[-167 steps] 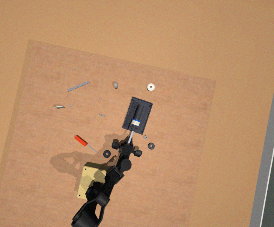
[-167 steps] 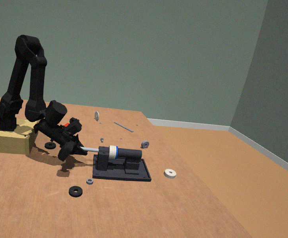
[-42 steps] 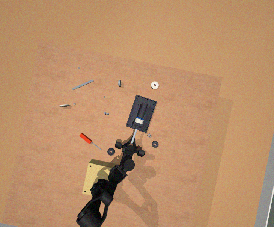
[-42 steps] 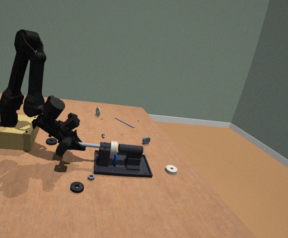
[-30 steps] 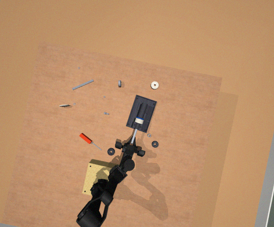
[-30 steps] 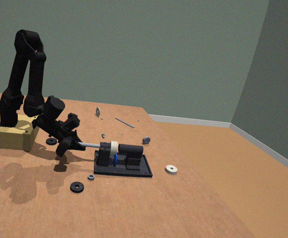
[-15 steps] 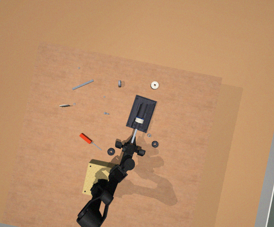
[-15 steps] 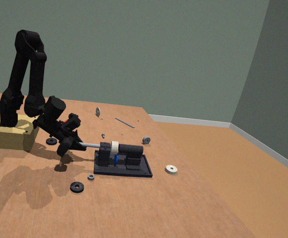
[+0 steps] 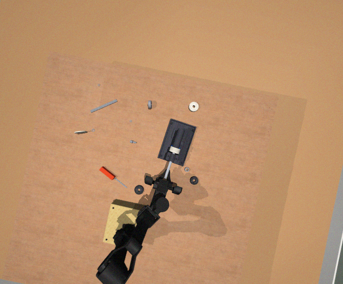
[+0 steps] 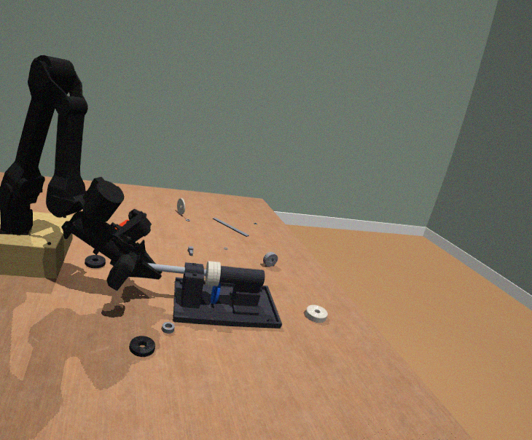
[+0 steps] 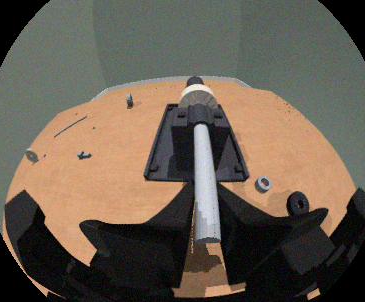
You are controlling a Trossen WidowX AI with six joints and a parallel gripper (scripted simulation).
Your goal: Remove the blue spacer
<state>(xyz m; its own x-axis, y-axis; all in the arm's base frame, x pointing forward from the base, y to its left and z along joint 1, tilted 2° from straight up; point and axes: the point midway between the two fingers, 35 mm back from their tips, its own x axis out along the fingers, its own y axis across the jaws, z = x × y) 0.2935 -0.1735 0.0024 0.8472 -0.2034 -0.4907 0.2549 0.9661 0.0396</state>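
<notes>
The blue spacer lies 12 cm ahead of my gripper tip, 3 cm to the right of it and 3 cm below it. Also, from my gripper tip: grey bushing: 34 cm ahead, 12 cm to the left, 4 cm below; then red-handled screwdriver: 8 cm behind, 30 cm to the left, 5 cm below; then grey shaft: 4 cm ahead, 1 cm to the right, 2 cm above.
</notes>
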